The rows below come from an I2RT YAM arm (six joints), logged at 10 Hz.
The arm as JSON. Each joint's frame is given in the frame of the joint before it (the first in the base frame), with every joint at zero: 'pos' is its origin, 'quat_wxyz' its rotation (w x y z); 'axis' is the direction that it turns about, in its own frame. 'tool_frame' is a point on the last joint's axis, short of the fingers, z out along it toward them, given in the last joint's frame.
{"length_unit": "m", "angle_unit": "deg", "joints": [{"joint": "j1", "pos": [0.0, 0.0, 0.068], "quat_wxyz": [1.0, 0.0, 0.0, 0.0], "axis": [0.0, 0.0, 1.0]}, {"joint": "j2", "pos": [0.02, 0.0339, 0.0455], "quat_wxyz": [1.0, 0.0, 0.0, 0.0], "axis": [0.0, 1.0, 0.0]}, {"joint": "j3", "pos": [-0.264, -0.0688, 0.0], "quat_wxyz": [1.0, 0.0, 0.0, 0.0], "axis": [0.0, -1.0, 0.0]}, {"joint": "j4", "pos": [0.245, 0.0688, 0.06], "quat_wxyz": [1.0, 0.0, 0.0, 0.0], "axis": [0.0, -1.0, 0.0]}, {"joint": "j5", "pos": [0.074, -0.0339, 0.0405], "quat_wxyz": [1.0, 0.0, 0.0, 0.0], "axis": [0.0, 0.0, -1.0]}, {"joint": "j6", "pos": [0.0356, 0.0, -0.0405], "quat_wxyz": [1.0, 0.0, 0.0, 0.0], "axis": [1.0, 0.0, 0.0]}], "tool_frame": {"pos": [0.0, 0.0, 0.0], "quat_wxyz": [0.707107, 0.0, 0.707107, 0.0]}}
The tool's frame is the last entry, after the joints.
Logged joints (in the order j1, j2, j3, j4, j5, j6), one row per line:
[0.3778 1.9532 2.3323 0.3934 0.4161 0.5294]
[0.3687 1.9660 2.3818 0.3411 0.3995 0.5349]
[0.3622 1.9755 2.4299 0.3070 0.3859 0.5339]
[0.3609 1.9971 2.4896 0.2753 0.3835 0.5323]
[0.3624 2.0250 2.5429 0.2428 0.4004 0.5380]
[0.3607 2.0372 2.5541 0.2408 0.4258 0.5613]
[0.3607 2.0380 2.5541 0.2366 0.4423 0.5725]
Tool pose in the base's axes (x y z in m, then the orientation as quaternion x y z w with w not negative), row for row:
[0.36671 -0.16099 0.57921 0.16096 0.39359 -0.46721 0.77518]
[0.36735 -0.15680 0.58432 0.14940 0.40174 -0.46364 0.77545]
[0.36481 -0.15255 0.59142 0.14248 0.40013 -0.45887 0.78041]
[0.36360 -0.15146 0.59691 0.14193 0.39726 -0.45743 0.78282]
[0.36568 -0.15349 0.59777 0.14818 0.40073 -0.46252 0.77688]
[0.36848 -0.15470 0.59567 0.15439 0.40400 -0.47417 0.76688]
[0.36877 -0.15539 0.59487 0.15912 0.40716 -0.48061 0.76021]
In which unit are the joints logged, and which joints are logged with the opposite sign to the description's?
The joints are logged in radians. Opposite sign: j1, j6.
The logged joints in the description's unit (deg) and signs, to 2 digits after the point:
[-21.65 111.91 133.63 22.54 23.84 -30.33]
[-21.12 112.64 136.47 19.54 22.89 -30.65]
[-20.75 113.19 139.22 17.59 22.11 -30.59]
[-20.68 114.43 142.64 15.77 21.97 -30.50]
[-20.76 116.02 145.70 13.91 22.94 -30.83]
[-20.67 116.72 146.34 13.80 24.40 -32.16]
[-20.67 116.77 146.34 13.56 25.34 -32.80]

